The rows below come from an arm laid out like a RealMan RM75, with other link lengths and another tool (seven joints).
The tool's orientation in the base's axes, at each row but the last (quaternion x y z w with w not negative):
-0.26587 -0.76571 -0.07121 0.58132
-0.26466 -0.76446 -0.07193 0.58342
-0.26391 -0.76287 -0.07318 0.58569
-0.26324 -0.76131 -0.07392 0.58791
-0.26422 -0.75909 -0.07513 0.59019
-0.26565 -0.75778 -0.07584 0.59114
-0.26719 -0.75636 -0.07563 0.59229
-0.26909 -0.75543 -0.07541 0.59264
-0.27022 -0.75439 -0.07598 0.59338
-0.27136 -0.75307 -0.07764 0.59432
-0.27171 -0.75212 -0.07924 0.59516
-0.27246 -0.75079 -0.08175 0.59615
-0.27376 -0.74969 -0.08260 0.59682
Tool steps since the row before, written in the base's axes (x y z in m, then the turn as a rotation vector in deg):
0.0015 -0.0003 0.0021 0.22 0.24 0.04
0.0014 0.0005 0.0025 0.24 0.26 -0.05
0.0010 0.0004 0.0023 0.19 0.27 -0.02
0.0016 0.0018 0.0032 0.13 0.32 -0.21
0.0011 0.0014 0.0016 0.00 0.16 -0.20
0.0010 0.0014 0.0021 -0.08 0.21 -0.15
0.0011 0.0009 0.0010 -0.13 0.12 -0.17
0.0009 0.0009 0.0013 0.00 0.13 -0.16
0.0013 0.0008 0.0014 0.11 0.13 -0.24
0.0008 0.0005 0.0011 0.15 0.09 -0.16
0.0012 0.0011 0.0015 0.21 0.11 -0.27
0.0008 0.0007 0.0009 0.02 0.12 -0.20
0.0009 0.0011 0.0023 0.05 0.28 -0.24
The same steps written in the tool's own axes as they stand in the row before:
0.0016 0.0001 -0.0021 0.07 0.30 -0.10
0.0022 0.0006 -0.0018 -0.01 0.35 -0.08
0.0021 0.0004 -0.0014 0.03 0.33 -0.04
0.0033 0.0017 -0.0016 -0.12 0.38 0.09
0.0018 0.0014 -0.0008 -0.14 0.18 0.13
0.0022 0.0013 -0.0009 -0.06 0.17 0.20
0.0010 0.0011 -0.0008 -0.10 0.07 0.21
0.0014 0.0009 -0.0008 -0.11 0.14 0.10
0.0014 0.0010 -0.0012 -0.20 0.21 0.03
0.0011 0.0006 -0.0008 -0.14 0.18 -0.04
0.0016 0.0012 -0.0010 -0.25 0.25 -0.05
0.0010 0.0008 -0.0006 -0.15 0.15 0.09
0.0024 0.0009 -0.0009 -0.15 0.31 0.15

